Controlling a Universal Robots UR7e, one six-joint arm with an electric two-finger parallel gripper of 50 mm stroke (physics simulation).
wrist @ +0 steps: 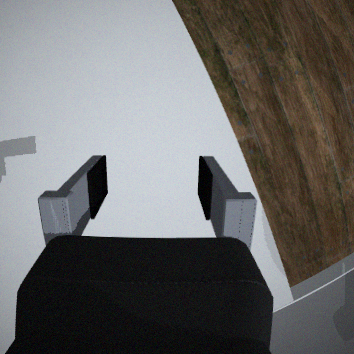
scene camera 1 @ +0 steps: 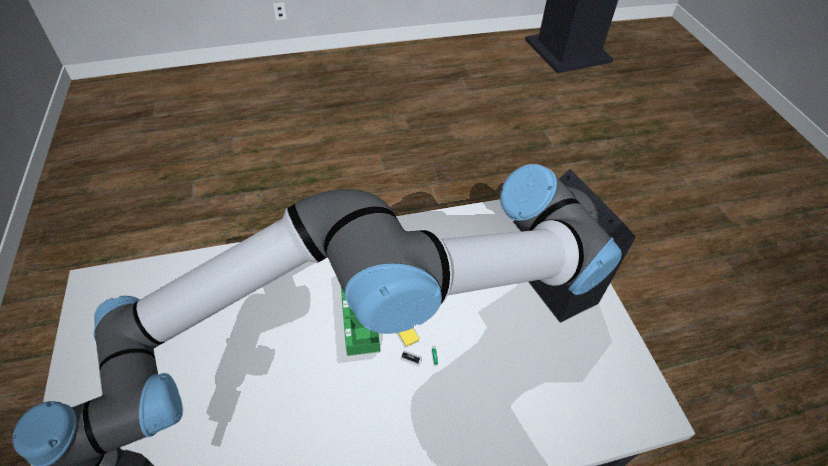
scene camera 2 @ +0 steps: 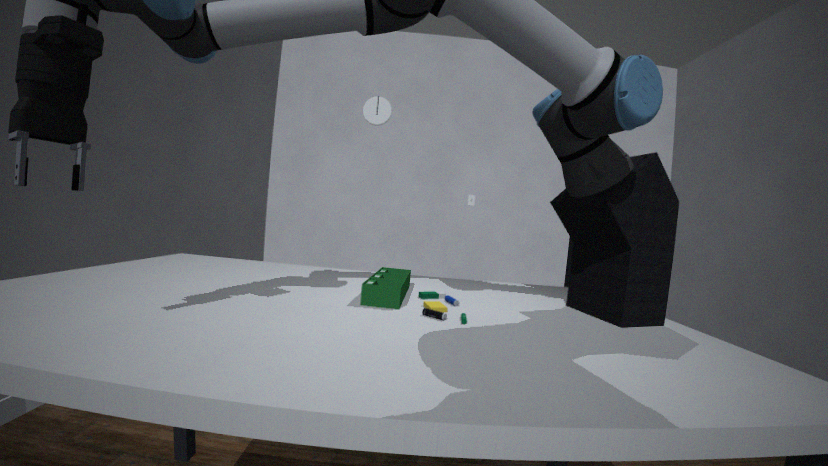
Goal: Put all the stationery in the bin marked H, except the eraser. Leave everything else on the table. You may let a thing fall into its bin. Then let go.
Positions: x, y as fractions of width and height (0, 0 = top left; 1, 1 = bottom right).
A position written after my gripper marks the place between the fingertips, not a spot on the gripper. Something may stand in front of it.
Note:
In view: my gripper (scene camera 2: 0.06, 0.40) and a green bin row (scene camera 2: 0.47, 0.62).
The green bin row also shows in scene camera 1 (scene camera 1: 0.43, 0.73). My gripper shows as well in the wrist view (wrist: 0.43, 0.49). The wrist view does not show the green bin row: it is out of frame.

